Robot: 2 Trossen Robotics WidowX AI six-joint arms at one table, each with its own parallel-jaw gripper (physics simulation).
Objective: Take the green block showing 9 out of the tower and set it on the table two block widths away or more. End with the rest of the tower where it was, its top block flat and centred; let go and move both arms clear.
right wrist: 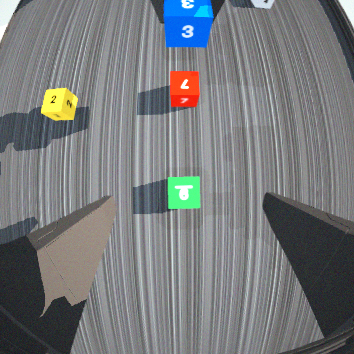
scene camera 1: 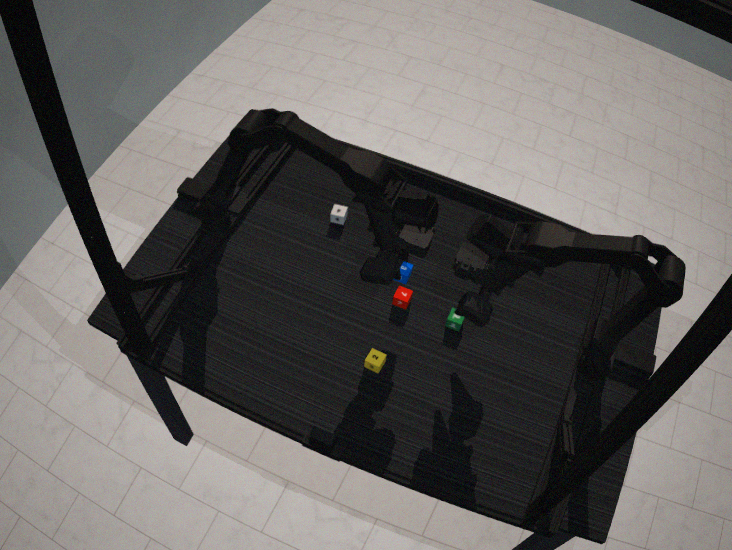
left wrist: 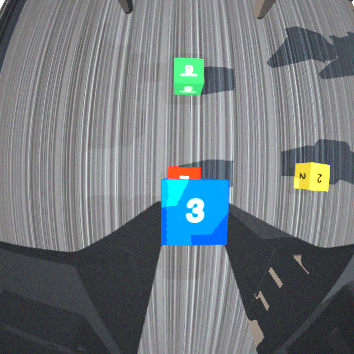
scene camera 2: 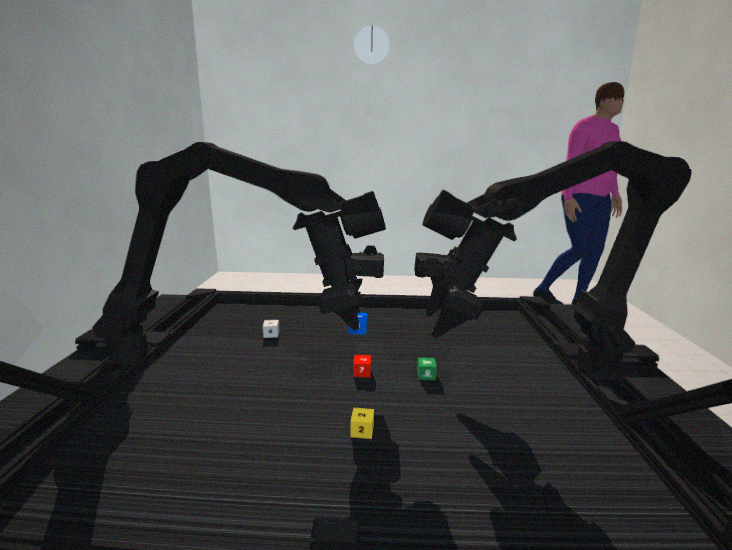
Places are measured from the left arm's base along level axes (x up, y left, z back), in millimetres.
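Pixels of known places: left gripper, between the fingertips: (right wrist: 185, 21) (scene camera 1: 401, 272) (left wrist: 191, 208) (scene camera 2: 357, 325); right gripper, between the fingertips: (right wrist: 191, 201) (scene camera 1: 463, 296) (left wrist: 193, 9) (scene camera 2: 430, 325); left arm's base, origin of its link: (scene camera 1: 215, 224) (scene camera 2: 128, 355); right arm's base, origin of its link: (scene camera 1: 591, 370) (scene camera 2: 597, 370).
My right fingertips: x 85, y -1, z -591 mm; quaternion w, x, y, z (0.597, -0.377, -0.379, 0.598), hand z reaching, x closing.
Note:
Ahead of a thing's pixels: the offset from my right fingertips to its top centre.
The green block showing 9 @(dx -76, dy +0, dz +2 mm) (scene camera 1: 454, 319) (scene camera 2: 426, 369) (left wrist: 189, 75) (right wrist: 184, 192) sits flat on the table, with a gap of more than two block widths to the red block showing 7 @(dx -76, dy +3, dz +125 mm) (scene camera 1: 402, 297) (scene camera 2: 362, 366) (left wrist: 184, 173) (right wrist: 184, 87), which stands on the table with nothing on top. My left gripper (scene camera 2: 356, 323) (left wrist: 191, 208) is shut on the blue block showing 3 @(dx +16, dy +1, dz +133 mm) (scene camera 1: 405, 272) (scene camera 2: 361, 324) (left wrist: 195, 220) (right wrist: 187, 30) and holds it level in the air, behind the red block in scene camera 2. My right gripper (scene camera 2: 436, 324) (right wrist: 191, 201) is open and empty above the green block.
A yellow block showing 2 @(dx -76, dy -161, dz +116 mm) (scene camera 1: 375, 360) (scene camera 2: 362, 422) (left wrist: 312, 177) (right wrist: 60, 104) sits on the table in front of the red block in scene camera 2. A white block showing 4 @(dx -76, dy +153, dz +344 mm) (scene camera 1: 339, 214) (scene camera 2: 271, 328) lies at the back left. A person (scene camera 2: 591, 153) stands beyond the table.

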